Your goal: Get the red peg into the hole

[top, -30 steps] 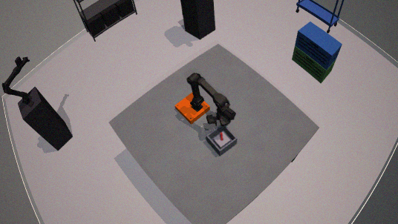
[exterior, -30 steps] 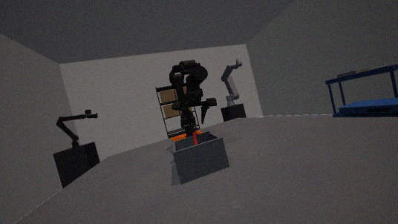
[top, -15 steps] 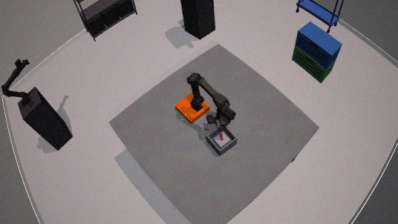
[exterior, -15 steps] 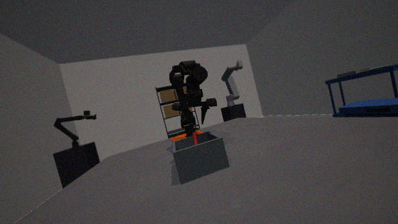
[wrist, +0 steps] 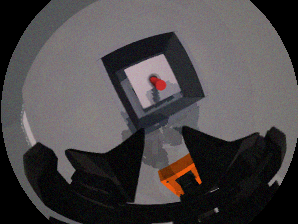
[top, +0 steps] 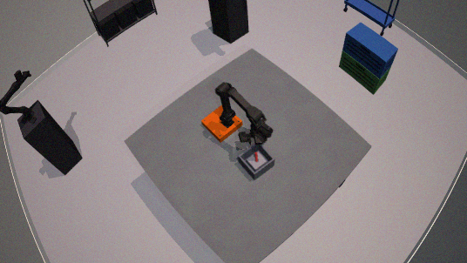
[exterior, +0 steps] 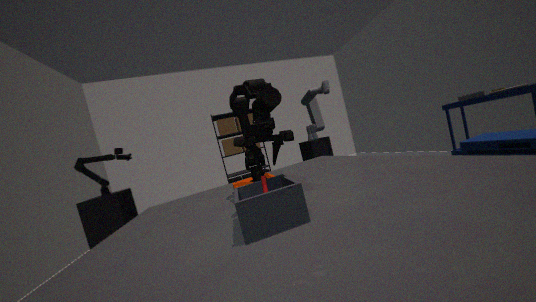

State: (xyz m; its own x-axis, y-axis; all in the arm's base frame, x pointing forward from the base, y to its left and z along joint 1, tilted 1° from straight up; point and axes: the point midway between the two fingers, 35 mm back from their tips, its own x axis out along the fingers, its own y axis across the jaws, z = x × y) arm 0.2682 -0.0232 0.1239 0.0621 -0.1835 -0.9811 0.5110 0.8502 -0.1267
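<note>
The red peg lies 5 cm ahead of my gripper tip, 4 cm to the right of it and 6 cm below it. The rest, counted from my gripper tip: pale plate: 6 cm ahead, 4 cm to the right, 9 cm below; grey box: 6 cm ahead, 4 cm to the right, 11 cm below.
</note>
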